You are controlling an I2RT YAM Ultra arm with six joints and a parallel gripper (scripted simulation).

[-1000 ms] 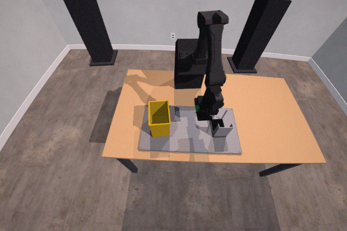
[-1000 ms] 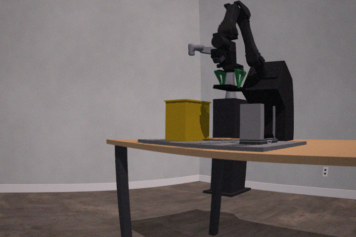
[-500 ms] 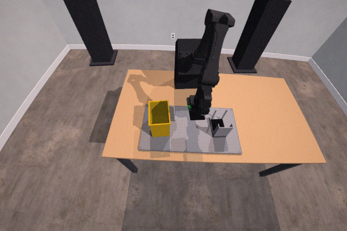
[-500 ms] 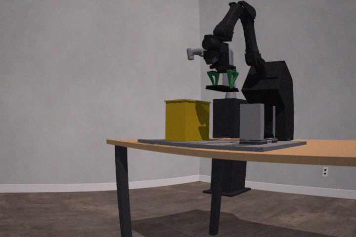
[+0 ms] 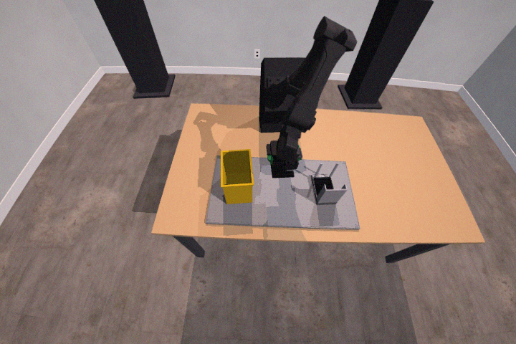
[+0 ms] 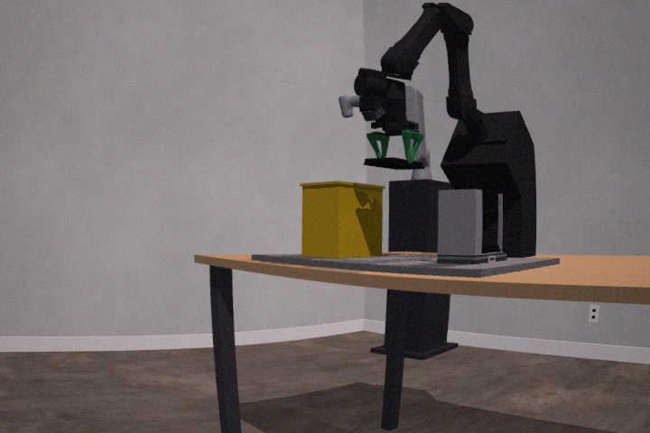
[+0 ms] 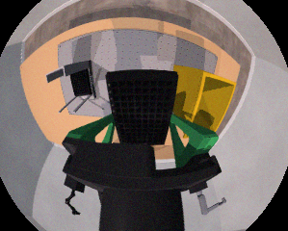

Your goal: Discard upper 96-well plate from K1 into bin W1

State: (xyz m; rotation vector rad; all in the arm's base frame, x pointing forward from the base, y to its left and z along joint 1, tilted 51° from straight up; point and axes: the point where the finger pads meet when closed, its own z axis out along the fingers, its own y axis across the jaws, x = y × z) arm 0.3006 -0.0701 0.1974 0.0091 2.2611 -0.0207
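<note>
Right now the yellow plastics bin W1 is 20 mm behind my hand, 180 mm to the right of it and 140 mm below it.
</note>
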